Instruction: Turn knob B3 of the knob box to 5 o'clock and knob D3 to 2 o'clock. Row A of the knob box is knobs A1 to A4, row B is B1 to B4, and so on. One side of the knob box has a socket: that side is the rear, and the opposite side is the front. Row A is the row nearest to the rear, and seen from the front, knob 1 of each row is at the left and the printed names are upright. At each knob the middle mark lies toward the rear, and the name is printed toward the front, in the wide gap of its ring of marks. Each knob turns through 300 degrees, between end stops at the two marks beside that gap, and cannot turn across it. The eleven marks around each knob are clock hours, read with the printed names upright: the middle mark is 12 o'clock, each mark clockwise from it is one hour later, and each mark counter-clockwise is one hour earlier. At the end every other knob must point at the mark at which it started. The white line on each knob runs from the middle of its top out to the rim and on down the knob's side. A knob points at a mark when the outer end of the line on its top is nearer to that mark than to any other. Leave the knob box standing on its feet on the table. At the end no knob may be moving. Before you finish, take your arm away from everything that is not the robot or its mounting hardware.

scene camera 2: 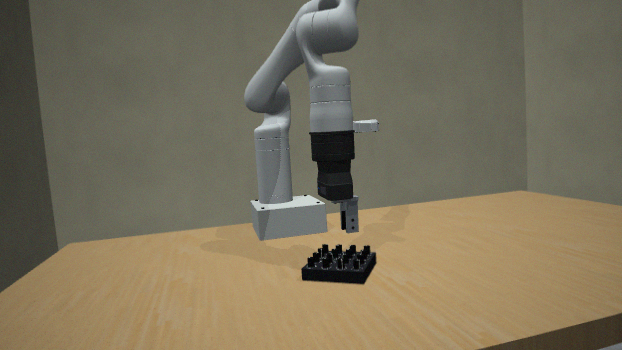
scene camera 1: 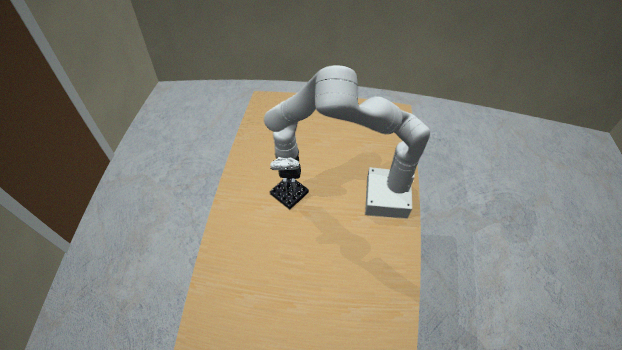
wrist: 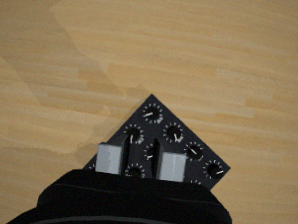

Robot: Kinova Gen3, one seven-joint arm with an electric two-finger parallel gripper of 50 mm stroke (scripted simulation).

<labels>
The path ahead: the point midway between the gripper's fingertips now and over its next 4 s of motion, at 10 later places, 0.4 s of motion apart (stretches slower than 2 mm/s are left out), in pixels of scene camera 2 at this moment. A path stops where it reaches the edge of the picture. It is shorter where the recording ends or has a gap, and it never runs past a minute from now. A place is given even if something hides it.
My gripper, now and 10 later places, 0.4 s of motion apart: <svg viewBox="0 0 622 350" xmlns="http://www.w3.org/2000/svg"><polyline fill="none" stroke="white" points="349,230 349,226 348,224 348,222 348,223 348,226 349,234 349,241 349,245 348,246 349,247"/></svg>
</labels>
